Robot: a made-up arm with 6 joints.
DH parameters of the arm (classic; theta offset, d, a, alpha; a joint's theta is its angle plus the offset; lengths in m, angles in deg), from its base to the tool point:
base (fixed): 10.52 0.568 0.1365 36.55
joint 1: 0 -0.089 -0.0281 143.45
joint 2: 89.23 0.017 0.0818 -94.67
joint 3: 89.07 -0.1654 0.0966 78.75
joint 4: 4.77 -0.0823 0.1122 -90
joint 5: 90 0.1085 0.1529 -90
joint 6: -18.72 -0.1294 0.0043 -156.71
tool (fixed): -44.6 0.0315 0 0
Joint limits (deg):
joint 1: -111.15..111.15
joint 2: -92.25..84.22
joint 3: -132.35..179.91
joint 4: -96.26..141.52
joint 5: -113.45..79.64
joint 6: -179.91..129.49
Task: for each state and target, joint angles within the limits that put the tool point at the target. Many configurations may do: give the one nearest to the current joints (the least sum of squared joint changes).
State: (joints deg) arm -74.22 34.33 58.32 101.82 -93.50 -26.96
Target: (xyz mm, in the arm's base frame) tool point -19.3 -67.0 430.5
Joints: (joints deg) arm -34.30 -4.46 28.77 113.25 -88.81 -23.68
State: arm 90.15 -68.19 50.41 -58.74 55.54 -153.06
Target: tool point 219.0 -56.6 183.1
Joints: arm 111.15 -92.25 47.52 -42.27 63.70 -151.62
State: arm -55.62 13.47 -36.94 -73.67 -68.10 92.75
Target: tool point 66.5 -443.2 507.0
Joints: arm -64.49 15.79 -46.82 -81.35 -75.09 92.58
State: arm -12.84 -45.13 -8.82 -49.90 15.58 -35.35
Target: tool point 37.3 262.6 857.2
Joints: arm 8.94 -50.96 -19.37 -12.83 21.92 -36.90
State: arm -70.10 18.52 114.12 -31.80 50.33 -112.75
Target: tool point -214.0 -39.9 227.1
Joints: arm -64.05 19.02 141.80 -31.60 55.36 -111.70
